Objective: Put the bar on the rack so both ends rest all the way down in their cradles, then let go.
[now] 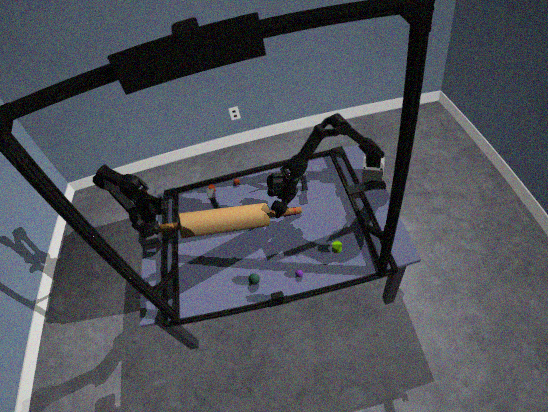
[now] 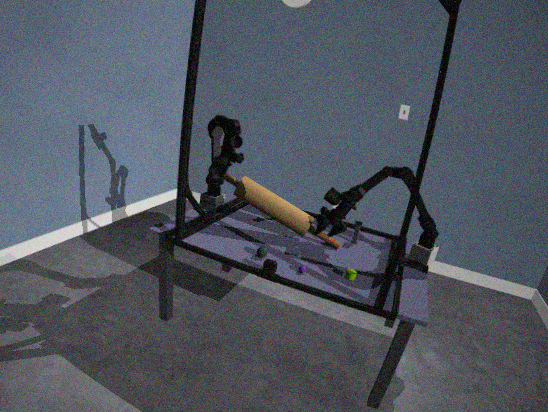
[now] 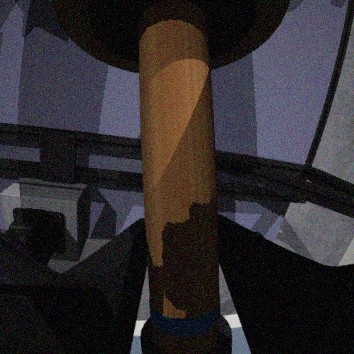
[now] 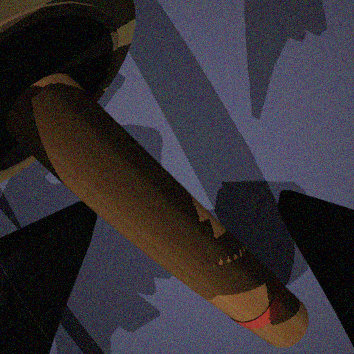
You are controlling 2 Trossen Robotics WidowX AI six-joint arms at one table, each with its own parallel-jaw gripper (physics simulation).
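Frame: origin at the left arm's base, x ahead, y left, z up, level; millimetres.
Where they show: left gripper, fingertip midpoint: [image 2: 221, 177] [image 3: 180, 224]; right gripper, fingertip midpoint: [image 2: 321, 236] [image 4: 188, 203]; left arm's base at its link origin: [image 2: 213, 194] [image 3: 40, 230]; right arm's base at its link origin: [image 1: 373, 162] [image 2: 426, 245].
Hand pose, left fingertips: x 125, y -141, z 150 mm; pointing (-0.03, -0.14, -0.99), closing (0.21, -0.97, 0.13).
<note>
Each offset is from my left fingertips to the top centre of the thing. "pt": to the spot under its first point.
The bar is a tan rolling-pin shape @(pt dx +284, dy +16, dz -47 mm) [image 1: 225, 219] [image 2: 276, 204] with thin handles, tilted with its left end high and its right end low over the table. My left gripper [image 1: 159, 226] [image 2: 229, 176] [image 3: 180, 224] is shut on the bar's left handle @(pt dx +44, dy +13, dz +14 mm) [image 3: 175, 140], near its blue band. My right gripper [image 1: 278, 208] [image 2: 323, 229] [image 4: 188, 203] is open and straddles the right handle @(pt dx +503, dy +93, dz -160 mm) [image 4: 147, 211], between the thick body and the red band @(dx +570, dy +98, dz -184 mm) [image 4: 258, 321]. A grey rack post with a red top @(pt dx +216, dy +253, dz -109 mm) [image 1: 211, 191] stands behind the bar; another post @(pt dx +657, dy +227, dz -135 mm) [image 2: 358, 226] stands behind the right gripper.
A dark green ball @(dx +343, dy -198, dz -181 mm) [image 1: 254, 279] [image 2: 262, 251], a small purple ball @(dx +527, dy -214, dz -197 mm) [image 1: 299, 272] [image 2: 302, 268] and a lime cylinder @(dx +709, dy -135, dz -197 mm) [image 1: 337, 246] [image 2: 350, 274] lie on the purple table top near its front. A black frame [image 1: 411, 123] [image 2: 186, 123] surrounds the table. A small orange piece @(dx +327, dy +376, dz -193 mm) [image 1: 236, 181] sits at the back.
</note>
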